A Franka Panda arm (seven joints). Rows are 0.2 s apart.
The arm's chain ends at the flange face. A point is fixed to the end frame.
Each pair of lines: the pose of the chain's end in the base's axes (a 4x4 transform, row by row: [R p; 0 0 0 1], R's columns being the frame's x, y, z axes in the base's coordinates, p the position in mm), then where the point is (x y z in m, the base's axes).
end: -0.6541, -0.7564, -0.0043, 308.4; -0.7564, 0.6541, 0.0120, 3.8; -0.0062, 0.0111, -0.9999, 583.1; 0, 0, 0, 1
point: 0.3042 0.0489 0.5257
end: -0.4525, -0.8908, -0.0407, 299.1; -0.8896, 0.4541, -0.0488, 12.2; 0.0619, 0.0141, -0.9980, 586.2; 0, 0, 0, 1
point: 0.2823 0.0515 0.5268
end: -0.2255, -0.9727, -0.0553, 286.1; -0.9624, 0.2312, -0.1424, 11.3; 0.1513, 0.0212, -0.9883, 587.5; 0, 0, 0, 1
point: 0.2588 0.0403 0.5262
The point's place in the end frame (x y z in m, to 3 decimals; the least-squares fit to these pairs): -0.031 0.032 0.058
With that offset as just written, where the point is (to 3 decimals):
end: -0.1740, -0.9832, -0.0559, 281.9; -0.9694, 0.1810, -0.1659, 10.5; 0.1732, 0.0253, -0.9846, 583.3; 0, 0, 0, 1
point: 0.253 0.037 0.522
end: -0.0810, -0.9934, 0.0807, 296.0; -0.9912, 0.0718, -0.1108, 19.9; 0.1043, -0.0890, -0.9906, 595.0; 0, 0, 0, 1
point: 0.271 0.046 0.531
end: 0.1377, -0.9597, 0.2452, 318.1; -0.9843, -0.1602, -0.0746, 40.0; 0.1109, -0.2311, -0.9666, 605.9; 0, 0, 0, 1
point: 0.297 0.061 0.539
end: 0.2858, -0.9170, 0.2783, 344.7; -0.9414, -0.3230, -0.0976, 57.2; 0.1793, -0.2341, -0.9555, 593.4; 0, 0, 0, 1
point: 0.323 0.070 0.525
